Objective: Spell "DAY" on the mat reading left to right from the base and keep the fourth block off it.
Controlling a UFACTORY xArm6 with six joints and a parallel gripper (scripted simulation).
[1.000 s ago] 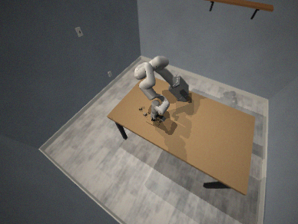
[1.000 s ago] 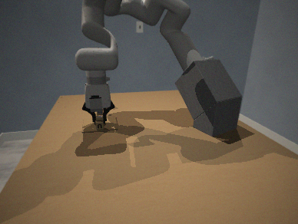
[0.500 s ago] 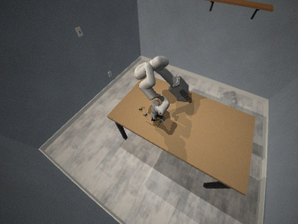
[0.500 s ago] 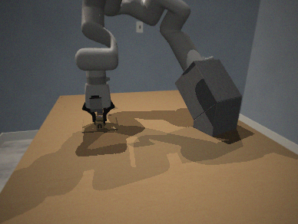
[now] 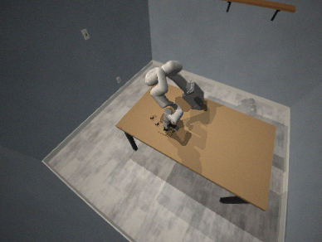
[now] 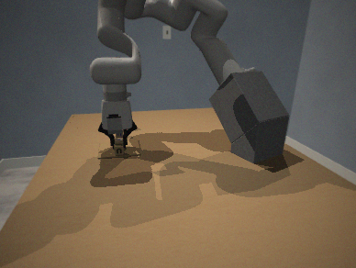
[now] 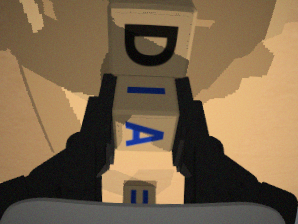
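Now: hand 2 cm above the thin tan mat.
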